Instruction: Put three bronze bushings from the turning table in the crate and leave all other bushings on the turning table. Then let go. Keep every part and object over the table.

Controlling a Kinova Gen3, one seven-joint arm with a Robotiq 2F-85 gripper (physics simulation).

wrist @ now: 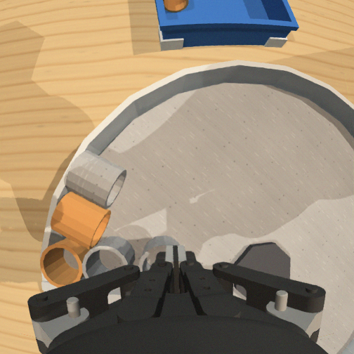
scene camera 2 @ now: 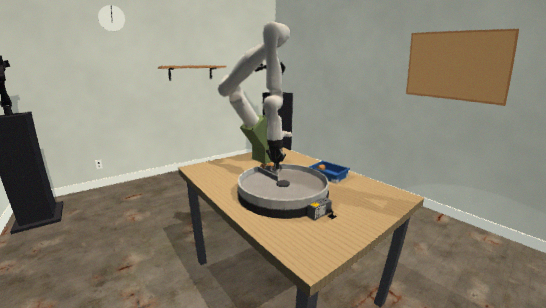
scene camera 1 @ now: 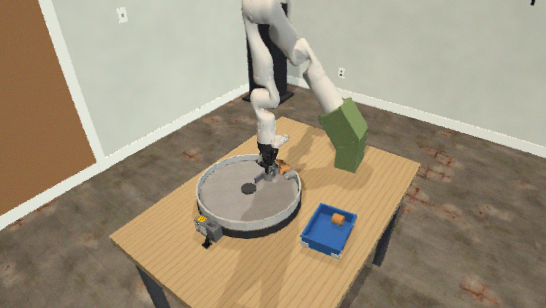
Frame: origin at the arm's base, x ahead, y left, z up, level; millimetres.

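Seen in the pictures: gripper, between the fingertips: (scene camera 2: 276, 169) (scene camera 1: 268, 173); arm's base, origin of its link: (scene camera 2: 252, 121) (scene camera 1: 334, 107).
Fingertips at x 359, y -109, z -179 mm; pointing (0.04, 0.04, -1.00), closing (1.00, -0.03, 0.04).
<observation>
Pixels of each thing's top centre, then the offset from my fingertips to it. "spot": a spot on its surface instead.
- grey bushing, centre of its top: (scene camera 1: 290, 170) 64 mm back, 65 mm left, 1 mm up
- bronze bushing, centre of its top: (scene camera 1: 338, 215) (scene camera 2: 321, 165) 18 mm ahead, 331 mm left, 48 mm down
- blue crate, centre of its top: (scene camera 1: 329, 224) (scene camera 2: 329, 167) 82 mm ahead, 325 mm left, 41 mm down
- dark hub, centre of its top: (scene camera 1: 248, 187) (scene camera 2: 283, 182) 89 mm ahead, 36 mm right, 30 mm down
- grey bar, a spot on its surface: (scene camera 1: 259, 178) spot: 23 mm ahead, 30 mm right, 24 mm down
- control box, a spot on its surface: (scene camera 1: 209, 229) spot: 341 mm ahead, 18 mm right, 35 mm down
The turning table (scene camera 1: 225, 200) (scene camera 2: 280, 201) (wrist: 225, 150) carries two bronze bushings at its edge: one bushing (wrist: 80, 220) lies on its side, the other (wrist: 61, 265) stands upright beside it. A grey bushing (wrist: 96, 179) (scene camera 1: 290, 173) lies near them, and another grey one (wrist: 124, 250) stands upright. A third grey bushing (wrist: 160, 242) is partly hidden by my fingers. My gripper (wrist: 175, 256) (scene camera 1: 270, 172) (scene camera 2: 277, 168) is shut and empty, low over the turning table, right of the bronze bushings in the wrist view. One bronze bushing (scene camera 1: 338, 219) (scene camera 2: 321, 167) (wrist: 176, 4) lies in the blue crate (scene camera 1: 320, 246) (scene camera 2: 336, 175) (wrist: 225, 35).
A dark hub (scene camera 1: 248, 188) (scene camera 2: 283, 183) (wrist: 265, 265) sits at the turning table's centre. A grey bar (scene camera 1: 259, 178) (scene camera 2: 267, 173) runs between rim and hub, close to my gripper. A control box (scene camera 1: 209, 229) (scene camera 2: 319, 209) is on the outer wall. The green arm mount (scene camera 1: 347, 135) stands behind the crate.
</observation>
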